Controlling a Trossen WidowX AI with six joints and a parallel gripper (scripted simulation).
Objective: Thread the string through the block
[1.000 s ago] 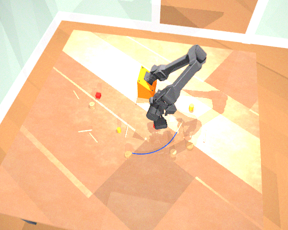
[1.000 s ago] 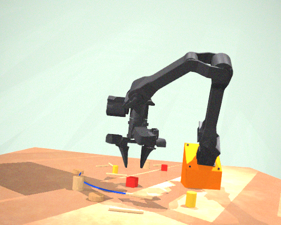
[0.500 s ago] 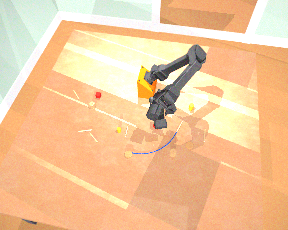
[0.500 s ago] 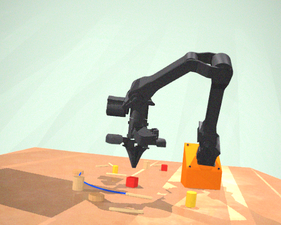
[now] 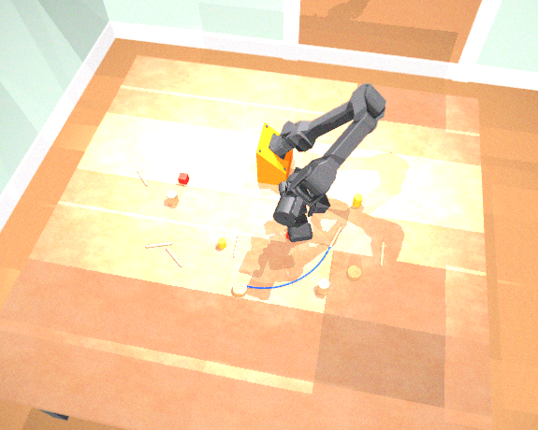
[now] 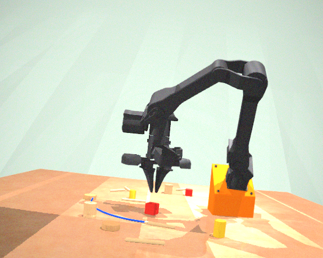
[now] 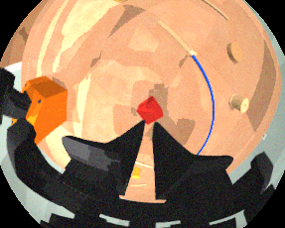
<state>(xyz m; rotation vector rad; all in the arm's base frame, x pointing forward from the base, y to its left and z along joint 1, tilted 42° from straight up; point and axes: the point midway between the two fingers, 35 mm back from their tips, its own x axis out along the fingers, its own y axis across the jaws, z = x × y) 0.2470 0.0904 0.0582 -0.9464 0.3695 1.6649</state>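
Right now the red cube is 40 mm below my gripper tip. Also, from my gripper tip: loose stick (20 mm behind, 260 mm to the left, 60 mm below); then thin wooden stick (10 mm behind, 120 mm to the left, 60 mm below); then round wooden button (200 mm ahead, 110 mm to the right, 50 mm below).
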